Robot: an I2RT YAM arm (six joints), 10 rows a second.
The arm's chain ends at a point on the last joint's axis. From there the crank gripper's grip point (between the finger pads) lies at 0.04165 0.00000 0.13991 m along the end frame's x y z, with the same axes.
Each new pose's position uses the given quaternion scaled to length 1; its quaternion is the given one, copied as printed.
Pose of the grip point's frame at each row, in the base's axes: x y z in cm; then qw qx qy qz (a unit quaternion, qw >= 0):
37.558 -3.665 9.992 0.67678 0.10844 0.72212 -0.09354
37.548 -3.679 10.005 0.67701 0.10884 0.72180 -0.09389
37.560 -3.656 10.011 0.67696 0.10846 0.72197 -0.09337
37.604 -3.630 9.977 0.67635 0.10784 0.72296 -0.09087
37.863 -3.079 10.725 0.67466 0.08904 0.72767 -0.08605
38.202 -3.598 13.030 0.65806 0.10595 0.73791 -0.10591
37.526 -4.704 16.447 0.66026 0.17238 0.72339 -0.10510
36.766 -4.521 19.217 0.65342 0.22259 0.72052 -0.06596
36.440 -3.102 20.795 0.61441 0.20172 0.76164 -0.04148
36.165 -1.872 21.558 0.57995 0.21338 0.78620 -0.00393
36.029 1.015 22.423 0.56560 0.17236 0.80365 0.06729
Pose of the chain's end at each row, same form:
24.418 0.154 15.077 0.67678 0.10844 0.72212 -0.09354
24.408 0.154 15.080 0.67701 0.10884 0.72180 -0.09389
24.417 0.159 15.090 0.67696 0.10846 0.72197 -0.09337
24.453 0.112 15.091 0.67635 0.10784 0.72296 -0.09087
24.648 0.298 15.926 0.67466 0.08904 0.72767 -0.08605
25.392 0.469 18.728 0.65806 0.10595 0.73791 -0.10591
24.954 0.148 22.060 0.66026 0.17238 0.72339 -0.10510
24.199 -0.098 25.183 0.65342 0.22259 0.72052 -0.06596
24.261 0.183 28.143 0.61441 0.20172 0.76164 -0.04148
24.414 0.299 29.942 0.57995 0.21338 0.78620 -0.00393
24.238 0.759 31.025 0.56560 0.17236 0.80365 0.06729

